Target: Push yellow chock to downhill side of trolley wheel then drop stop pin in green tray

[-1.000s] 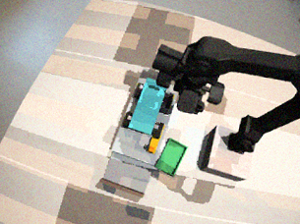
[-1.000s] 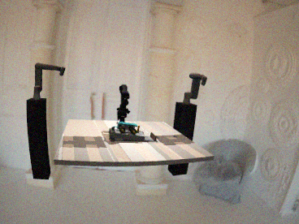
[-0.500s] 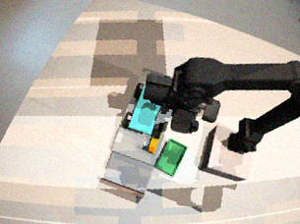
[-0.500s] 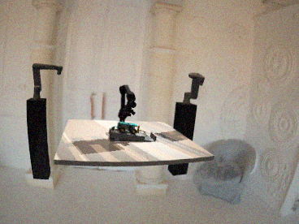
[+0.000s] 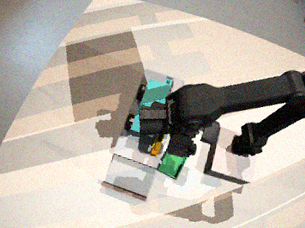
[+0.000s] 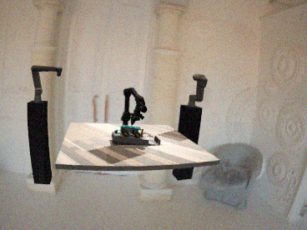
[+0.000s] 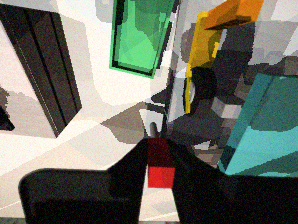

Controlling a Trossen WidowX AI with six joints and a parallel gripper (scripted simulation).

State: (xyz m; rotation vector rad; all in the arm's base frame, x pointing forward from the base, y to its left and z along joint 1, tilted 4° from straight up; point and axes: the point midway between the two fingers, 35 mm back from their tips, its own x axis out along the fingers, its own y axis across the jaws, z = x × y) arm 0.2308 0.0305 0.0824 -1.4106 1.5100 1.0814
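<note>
Right now my gripper tip is 2 cm past the green tray, 8 cm to the right of it and 16 cm above it. Round my gripper tip: red-headed stop pin right at my gripper tip; teal trolley 10 cm ahead, 3 cm to the right, 4 cm below; yellow chock 5 cm ahead, 7 cm to the left, 7 cm below.
</note>
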